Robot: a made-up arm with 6 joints. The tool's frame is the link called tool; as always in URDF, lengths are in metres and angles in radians.
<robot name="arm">
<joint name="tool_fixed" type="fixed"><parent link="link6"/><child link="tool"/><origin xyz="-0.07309 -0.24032 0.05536" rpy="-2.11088 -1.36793 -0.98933"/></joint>
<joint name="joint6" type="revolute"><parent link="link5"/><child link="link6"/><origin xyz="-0.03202 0.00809 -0.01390" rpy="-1.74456 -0.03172 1.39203"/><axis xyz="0 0 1"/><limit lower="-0.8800" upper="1.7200" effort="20" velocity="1.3"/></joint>
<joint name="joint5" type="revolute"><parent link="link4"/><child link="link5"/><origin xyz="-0.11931 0.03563 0.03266" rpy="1.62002 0.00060 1.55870"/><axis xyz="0 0 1"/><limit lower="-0.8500" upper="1.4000" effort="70" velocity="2.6"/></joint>
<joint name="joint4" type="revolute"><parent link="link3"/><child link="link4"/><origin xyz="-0.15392 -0.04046 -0.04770" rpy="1.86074 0.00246 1.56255"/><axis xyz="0 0 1"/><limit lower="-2.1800" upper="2.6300" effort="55" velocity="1.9"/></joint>
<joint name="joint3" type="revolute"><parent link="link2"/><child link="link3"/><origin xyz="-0.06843 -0.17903 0.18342" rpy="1.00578 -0.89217 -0.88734"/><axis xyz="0 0 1"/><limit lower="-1.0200" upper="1.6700" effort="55" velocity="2.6"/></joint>
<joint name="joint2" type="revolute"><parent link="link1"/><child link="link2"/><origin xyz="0.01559 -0.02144 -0.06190" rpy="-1.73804 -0.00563 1.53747"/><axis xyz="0 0 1"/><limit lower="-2.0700" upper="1.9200" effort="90" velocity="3.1"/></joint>
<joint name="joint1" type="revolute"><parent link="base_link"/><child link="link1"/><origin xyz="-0.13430 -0.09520 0.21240" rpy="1.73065 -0.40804 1.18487"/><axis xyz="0 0 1"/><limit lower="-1.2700" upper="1.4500" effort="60" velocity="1.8"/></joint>
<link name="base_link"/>
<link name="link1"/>
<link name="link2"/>
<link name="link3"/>
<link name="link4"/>
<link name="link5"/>
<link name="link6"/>
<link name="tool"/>
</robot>
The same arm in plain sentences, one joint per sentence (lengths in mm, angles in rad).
The arm has six revolute joints in a row. What follows holds with every joint at zero, and every direction is one of the base frame's.
Joint 1 lies 134.3 mm along -x and 95.2 mm along -y and 212.4 mm along +z from the base frame's origin and turns about the direction (0.938413, -0.313104, -0.146102), from -1.27 to 1.45 rad.
Joint 2 lies 52.7 mm along -x and 41.7 mm along +y and 4.2 mm along -z from joint 1 and turns about the direction (-0.496701, -0.800202, -0.336101), from -2.07 to 1.92 rad.
Joint 3 lies 63.1 mm along +x and 200.3 mm along -y and 162.1 mm along -z from joint 2 and turns about -z, from -1.02 to 1.67 rad.
Joint 4 lies 33.9 mm along +x and 155.5 mm along +y and 47.7 mm along +z from joint 3 and turns about the direction (0.0492, -0.956996, 0.285899), from -2.18 to 2.63 rad.
Joint 5 lies 121.2 mm along +x and 35.4 mm along -y and 25.1 mm along -z from joint 4 and turns about -x, from -0.85 to 1.4 rad.
Joint 6 lies 13.9 mm along +x and 1.4 mm along +y and 33 mm along +z from joint 5 and turns about the direction (0.172799, 0.103599, 0.979494), from -0.88 to 1.72 rad.
The tool frame, which is the frame that the pose is given for, lies 224.7 mm along -x and 90.4 mm along +y and 86.6 mm along +z from joint 6; its axes are the base frame's turned by roll 1.5708, pitch -1.5708 and yaw 0 rad (as in URDF: about the fixed x, then y, then z).

